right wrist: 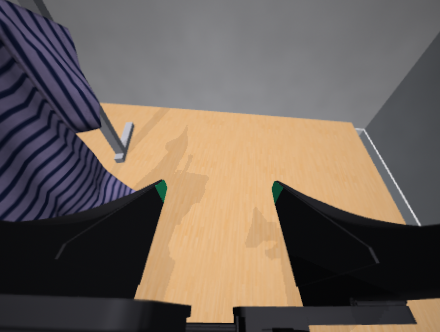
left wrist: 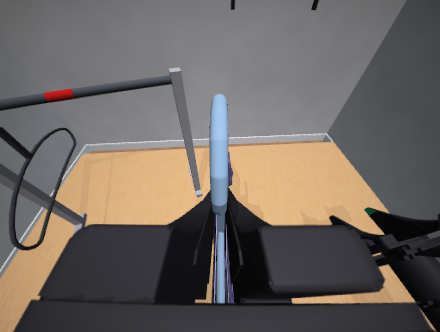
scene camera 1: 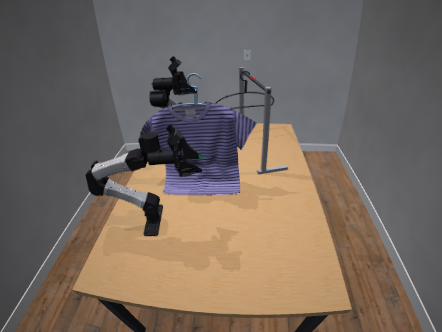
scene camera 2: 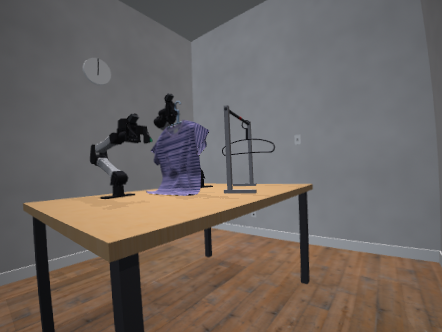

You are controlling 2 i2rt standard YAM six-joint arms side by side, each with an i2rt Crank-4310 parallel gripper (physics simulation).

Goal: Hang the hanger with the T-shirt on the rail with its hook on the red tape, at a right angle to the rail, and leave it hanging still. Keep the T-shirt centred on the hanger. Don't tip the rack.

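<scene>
A light blue hanger (scene camera 1: 196, 95) (left wrist: 219, 145) carries the purple striped T-shirt (scene camera 1: 210, 145) (scene camera 2: 179, 155) (right wrist: 30, 130), which hangs with its hem at table height. My left gripper (scene camera 1: 196, 91) (left wrist: 220, 189) is shut on the hanger's neck just below the hook, which points up. The red tape (scene camera 1: 252, 78) (scene camera 2: 240, 118) (left wrist: 59, 95) is on the rail (scene camera 1: 260, 84) (left wrist: 120, 87), to the right of the hanger in scene camera 1 and apart from it. My right gripper (scene camera 1: 202, 164) (right wrist: 219, 183) is open and empty, in front of the shirt in scene camera 1.
The grey rack (scene camera 1: 266, 135) (scene camera 2: 229, 150) (left wrist: 184, 130) stands upright on the table (scene camera 1: 300, 250) (scene camera 2: 150, 220). A black wire hanger (scene camera 2: 248, 152) (left wrist: 14, 200) hangs on its rail, between the red tape and the far post in scene camera 1.
</scene>
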